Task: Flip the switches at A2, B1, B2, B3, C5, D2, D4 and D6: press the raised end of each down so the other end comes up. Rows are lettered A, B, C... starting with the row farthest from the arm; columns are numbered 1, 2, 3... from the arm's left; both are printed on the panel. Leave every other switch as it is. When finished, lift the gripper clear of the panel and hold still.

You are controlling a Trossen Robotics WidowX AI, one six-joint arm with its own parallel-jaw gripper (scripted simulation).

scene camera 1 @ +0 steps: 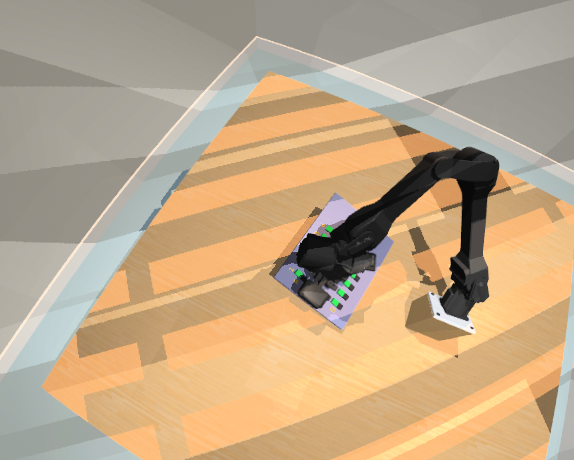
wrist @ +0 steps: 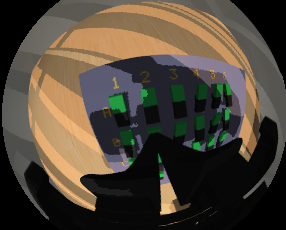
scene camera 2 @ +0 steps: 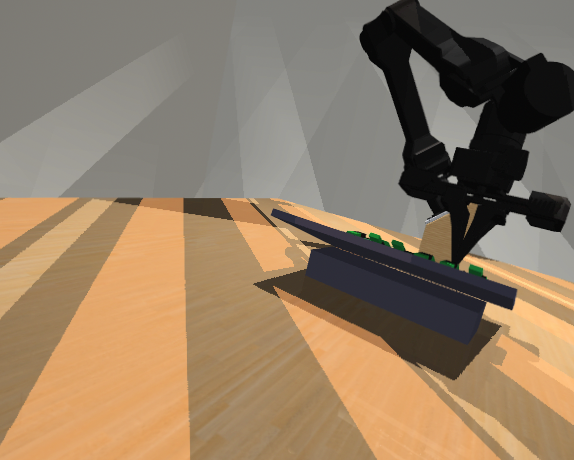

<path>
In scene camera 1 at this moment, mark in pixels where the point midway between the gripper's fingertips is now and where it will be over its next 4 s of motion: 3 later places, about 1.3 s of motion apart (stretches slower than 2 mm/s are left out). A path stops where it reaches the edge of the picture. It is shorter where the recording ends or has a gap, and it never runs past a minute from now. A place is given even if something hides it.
My gripper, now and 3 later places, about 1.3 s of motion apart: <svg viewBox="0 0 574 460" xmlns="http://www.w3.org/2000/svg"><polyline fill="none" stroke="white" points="317,273 316,273 327,262 323,264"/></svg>
</path>
